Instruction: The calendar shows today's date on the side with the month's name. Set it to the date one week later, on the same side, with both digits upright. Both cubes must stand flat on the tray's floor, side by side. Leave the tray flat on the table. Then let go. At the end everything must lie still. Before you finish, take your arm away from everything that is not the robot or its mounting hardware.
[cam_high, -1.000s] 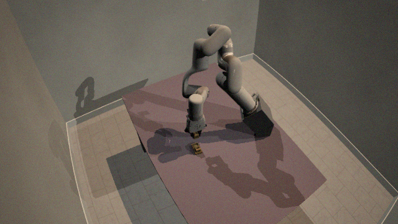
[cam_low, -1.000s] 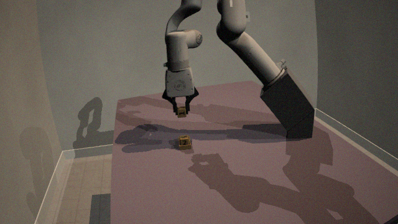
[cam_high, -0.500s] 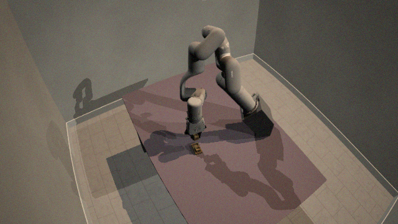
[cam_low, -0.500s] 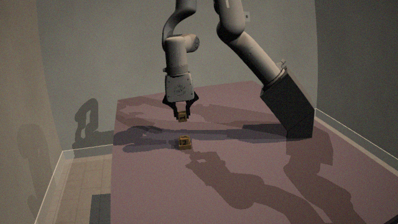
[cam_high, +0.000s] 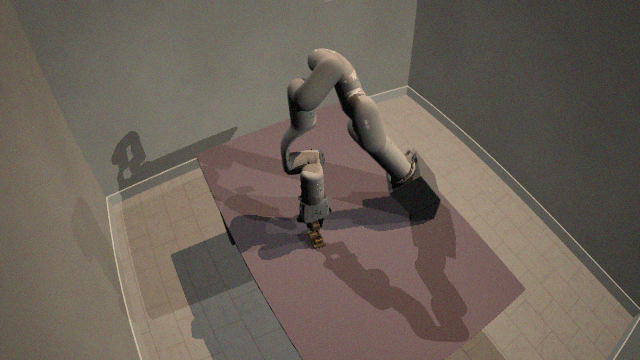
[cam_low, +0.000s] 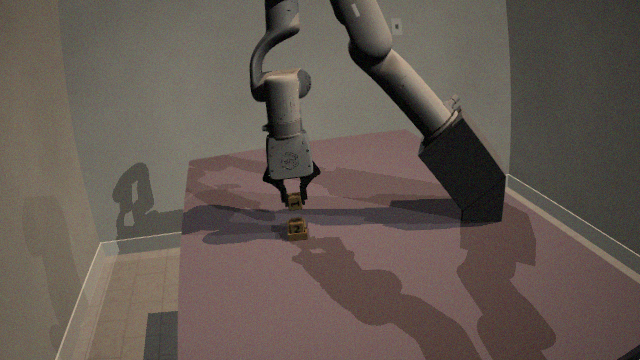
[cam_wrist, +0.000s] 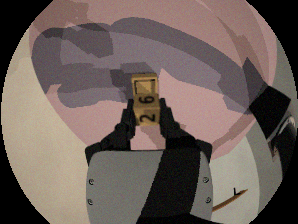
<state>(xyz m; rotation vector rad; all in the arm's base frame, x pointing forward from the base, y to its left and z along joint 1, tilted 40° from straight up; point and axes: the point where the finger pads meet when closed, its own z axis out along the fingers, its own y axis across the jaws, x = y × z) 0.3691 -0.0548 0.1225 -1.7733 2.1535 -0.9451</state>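
My gripper is now 6 cm above the yellow digit cube, 3 cm to the right of it and 1 cm short of it. From my hand the other things lie so: tray (8 cm below, 2 cm to the left, 1 cm ahead).
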